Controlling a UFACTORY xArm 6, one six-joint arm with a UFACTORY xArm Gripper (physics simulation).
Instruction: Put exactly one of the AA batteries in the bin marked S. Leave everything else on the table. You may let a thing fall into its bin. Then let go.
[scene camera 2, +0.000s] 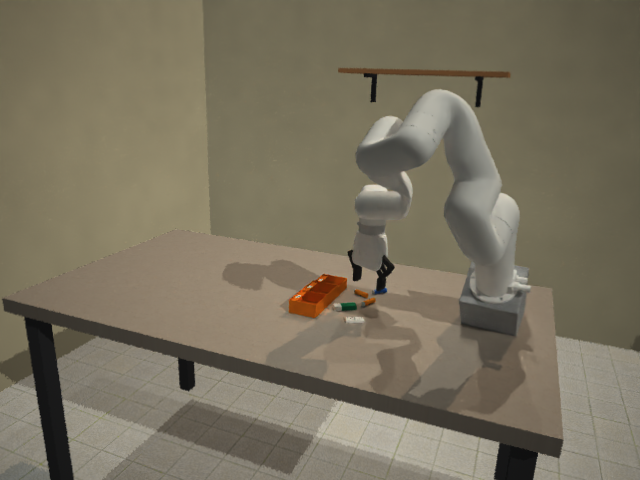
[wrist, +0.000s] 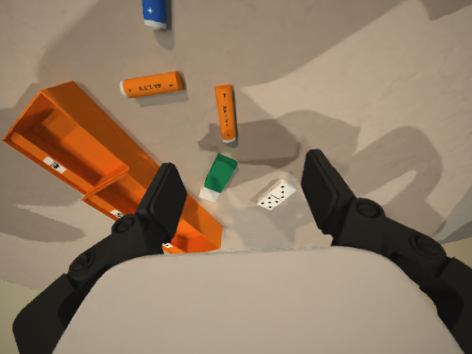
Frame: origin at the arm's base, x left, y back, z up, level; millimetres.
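Seen in the pictures: gripper, fingertip midpoint: (scene camera 2: 368, 284) (wrist: 240, 173); arm's base at its link origin: (scene camera 2: 494, 284).
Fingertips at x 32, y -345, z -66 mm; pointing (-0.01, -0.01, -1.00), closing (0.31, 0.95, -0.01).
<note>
Offsets run from my fingertips to a thing's top centre.
Two orange AA batteries lie on the table: one @(dy -52, dx -70, dz -57 mm) (scene camera 2: 360, 293) (wrist: 152, 84) nearer the tray, the other @(dy -5, dx -20, dz -57 mm) (scene camera 2: 368, 301) (wrist: 226, 114) near the eraser. A blue battery (scene camera 2: 379, 290) (wrist: 154, 12) lies behind them, cut off by the top edge of the wrist view. The orange tray @(dy -149, dx +24, dz -32 mm) (scene camera 2: 305, 308) (wrist: 100, 122) has three bins in a row; the middle one carries the S label @(dy -181, dx +27, dz -36 mm) (wrist: 117, 214), hard to read here. My gripper (scene camera 2: 369, 285) (wrist: 240, 173) is open and empty above the table. In the scene view one fingertip overlaps the blue battery.
A green and white eraser @(dy -52, dx +46, dz -58 mm) (scene camera 2: 345, 306) (wrist: 220, 174) lies beside the tray's near end. A white domino @(dy +6, dx +105, dz -64 mm) (scene camera 2: 354, 320) (wrist: 276, 194) lies next to it. In the wrist view both show between the fingers, lower down. The left finger covers part of the tray there.
</note>
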